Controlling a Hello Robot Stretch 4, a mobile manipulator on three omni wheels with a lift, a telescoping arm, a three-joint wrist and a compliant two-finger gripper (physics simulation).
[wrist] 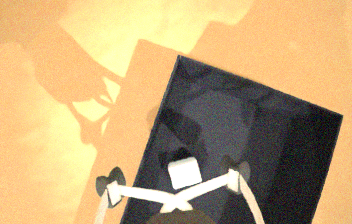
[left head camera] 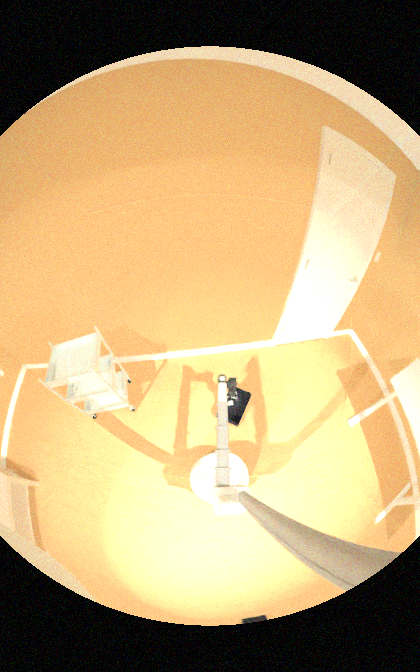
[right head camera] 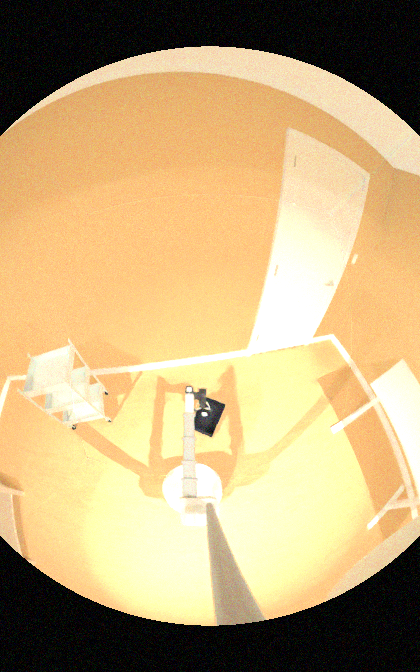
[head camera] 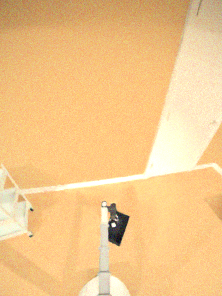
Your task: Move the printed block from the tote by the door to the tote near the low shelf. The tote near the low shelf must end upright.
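Places are measured from the robot's base along level axes (x ahead, y left, z up), in centimetres.
Where they show: gripper, fingertip midpoint: [wrist: 173,173] [head camera: 112,222].
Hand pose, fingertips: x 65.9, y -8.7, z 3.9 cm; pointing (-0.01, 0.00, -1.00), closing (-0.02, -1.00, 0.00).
After its pixels a point has its place.
The black tote by the door [head camera: 120,235] {x 54.1, y -17.4, z -2.4 cm} [left head camera: 242,411] [right head camera: 216,422] [wrist: 265,130] {x 69.0, y -23.7, z -2.4 cm} stands upright on the floor. The printed block [head camera: 113,225] {x 63.7, y -10.3, z 0.2 cm} [left head camera: 230,402] [right head camera: 204,414] [wrist: 185,173] {x 64.9, y -10.4, z 0.5 cm}, white and small, lies inside it, towards its left side in the wrist view. My gripper [wrist: 173,173] {x 65.9, y -8.7, z 3.9 cm} is open above the tote. In the wrist view the block shows between its spread fingertips, with the left tip outside the tote's left wall and the right tip over its interior. How high the tips are is hard to tell. The tote near the low shelf is not clearly identifiable.
A white wheeled shelf cart [head camera: 12,212] {x 57.8, y 78.8, z 42.7 cm} [left head camera: 95,382] [right head camera: 70,392] stands left against the wall. The white door [head camera: 182,115] {x 134.7, y -83.9, z 99.1 cm} [left head camera: 332,240] [right head camera: 310,240] is at the back right. A white table [left head camera: 411,395] [right head camera: 400,400] stands right. A dark object [left head camera: 255,619] shows at the left head view's bottom edge.
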